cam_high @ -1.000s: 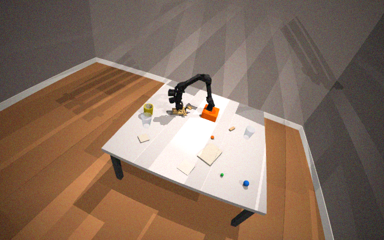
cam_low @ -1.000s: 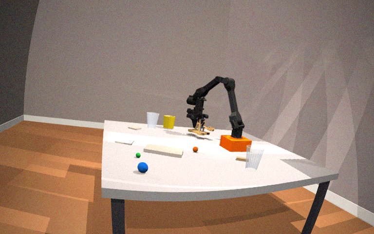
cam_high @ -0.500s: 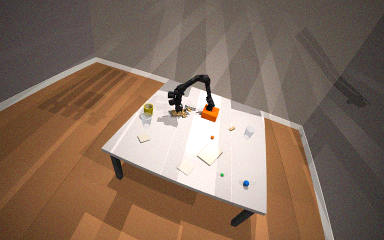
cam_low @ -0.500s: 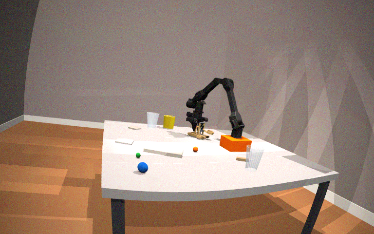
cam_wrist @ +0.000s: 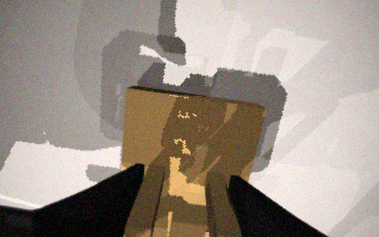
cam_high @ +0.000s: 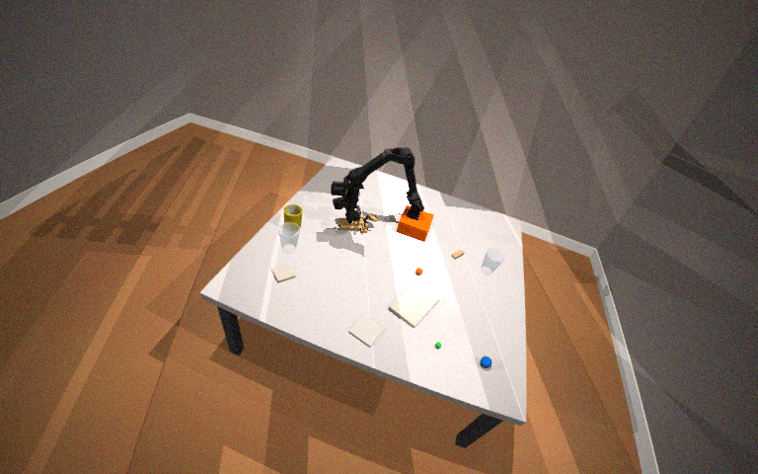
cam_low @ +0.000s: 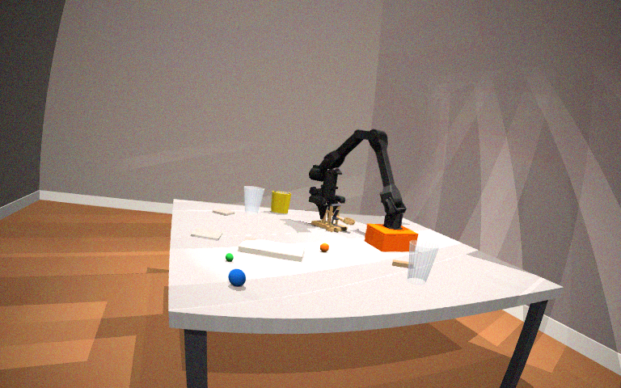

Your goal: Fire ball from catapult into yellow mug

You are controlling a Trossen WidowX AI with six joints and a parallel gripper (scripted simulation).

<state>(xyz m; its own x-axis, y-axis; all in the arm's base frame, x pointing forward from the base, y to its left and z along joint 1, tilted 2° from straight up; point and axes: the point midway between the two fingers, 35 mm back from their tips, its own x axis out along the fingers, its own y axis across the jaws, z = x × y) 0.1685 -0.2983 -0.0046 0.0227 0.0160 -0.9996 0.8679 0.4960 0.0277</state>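
My gripper tip is 410 mm to the right of the orange ball, 160 mm short of it and 20 mm above it. Round my gripper tip: yellow mug: 240 mm to the right, 140 mm ahead; then small wooden catapult: 70 mm to the left, 30 mm behind, 20 mm above; then small wooden block: 580 mm to the left, 60 mm behind, 30 mm below.
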